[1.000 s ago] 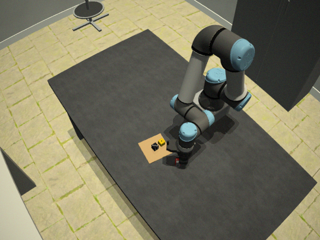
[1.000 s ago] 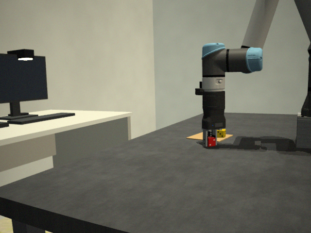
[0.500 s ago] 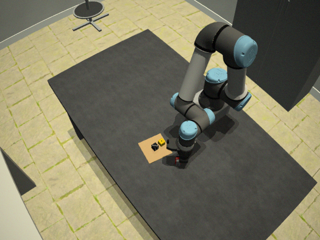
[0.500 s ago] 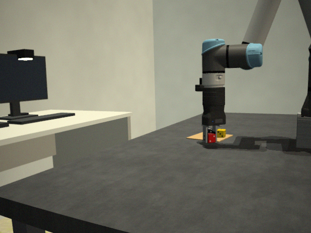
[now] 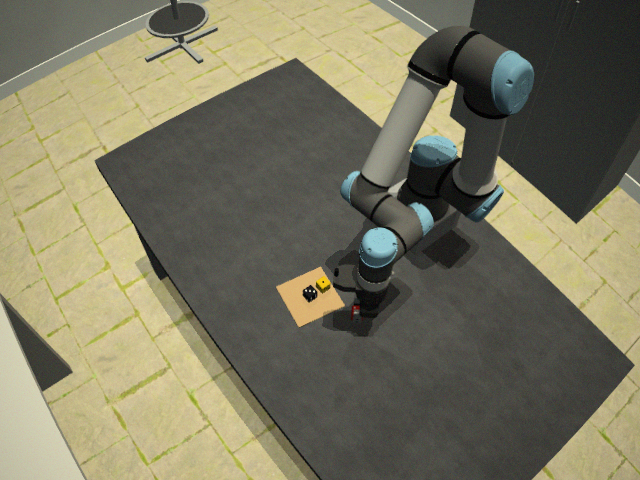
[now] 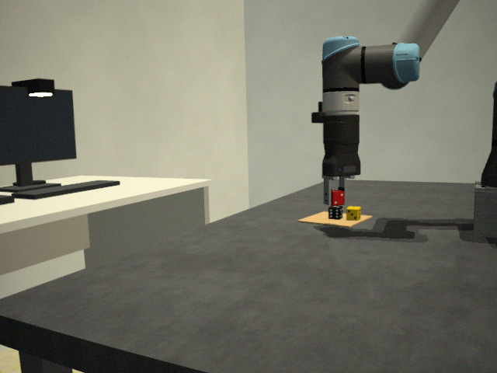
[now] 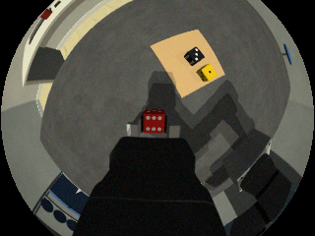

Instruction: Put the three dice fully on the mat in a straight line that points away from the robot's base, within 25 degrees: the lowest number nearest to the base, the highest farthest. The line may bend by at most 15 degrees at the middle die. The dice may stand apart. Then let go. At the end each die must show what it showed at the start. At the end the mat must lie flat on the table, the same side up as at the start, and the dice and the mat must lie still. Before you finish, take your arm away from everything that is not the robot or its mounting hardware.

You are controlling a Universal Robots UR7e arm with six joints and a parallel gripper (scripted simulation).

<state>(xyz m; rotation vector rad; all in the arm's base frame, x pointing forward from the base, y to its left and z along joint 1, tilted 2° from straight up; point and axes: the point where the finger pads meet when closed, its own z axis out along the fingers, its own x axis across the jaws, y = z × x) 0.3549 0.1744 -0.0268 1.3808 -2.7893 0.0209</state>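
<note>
Now: the black die 140 mm to the right of my hand, 60 mm below it and 50 mm ahead of it. From my hand the other things lie so: tan mat 140 mm to the right, 80 mm below, 50 mm ahead; yellow die 150 mm to the right, 60 mm below, 10 mm ahead; red die right at my hand.
</note>
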